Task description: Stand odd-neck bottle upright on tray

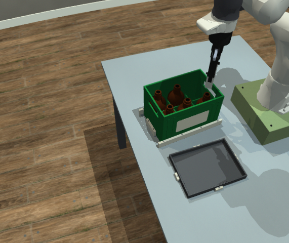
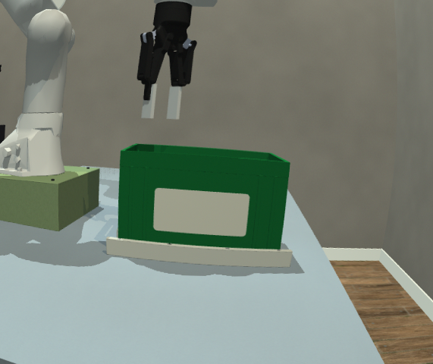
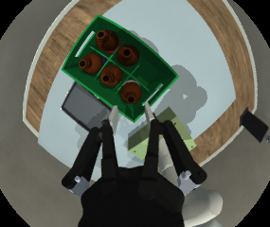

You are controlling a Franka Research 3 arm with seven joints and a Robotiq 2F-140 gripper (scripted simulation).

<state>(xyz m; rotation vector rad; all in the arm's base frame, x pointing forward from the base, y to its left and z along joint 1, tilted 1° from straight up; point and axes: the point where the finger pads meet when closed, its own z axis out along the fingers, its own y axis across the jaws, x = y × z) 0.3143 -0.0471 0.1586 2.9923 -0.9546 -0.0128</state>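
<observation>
Right now the green crate is 9 cm ahead of my hand, 3 cm to the right of it and 17 cm below it. Round my hand: dark tray 7 cm ahead, 24 cm to the left, 25 cm below; bottle 10 cm ahead, 8 cm to the right, 17 cm below.
</observation>
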